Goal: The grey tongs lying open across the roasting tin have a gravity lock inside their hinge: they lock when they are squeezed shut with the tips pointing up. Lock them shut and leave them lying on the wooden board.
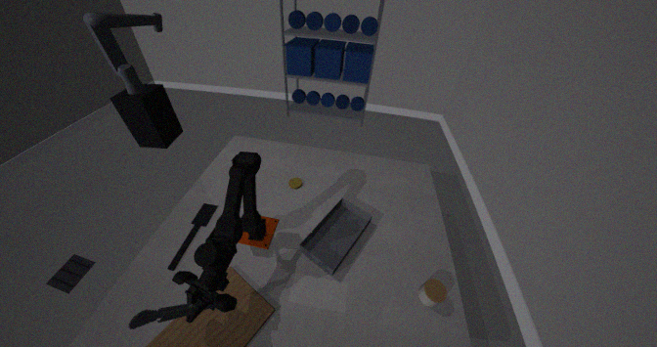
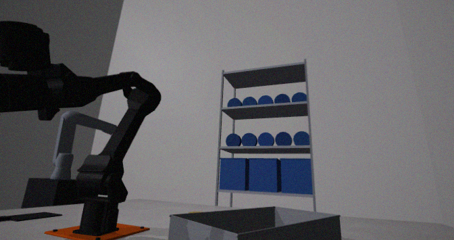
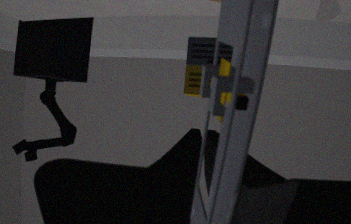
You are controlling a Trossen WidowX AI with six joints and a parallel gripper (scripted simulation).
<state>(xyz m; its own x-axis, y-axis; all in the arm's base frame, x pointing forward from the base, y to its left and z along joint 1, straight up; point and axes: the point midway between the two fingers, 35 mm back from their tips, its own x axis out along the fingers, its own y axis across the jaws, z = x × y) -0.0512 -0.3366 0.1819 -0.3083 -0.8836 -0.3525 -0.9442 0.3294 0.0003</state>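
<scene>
The yellow piece lies 20 mm ahead of my gripper tip, 50 mm to the left of it and 20 mm below it. From my gripper tip the other things lie so: wooden board 170 mm below; black spatula 220 mm behind, 360 mm to the left, 170 mm below; grey roasting tin 410 mm ahead, 380 mm to the left, 140 mm below.
</scene>
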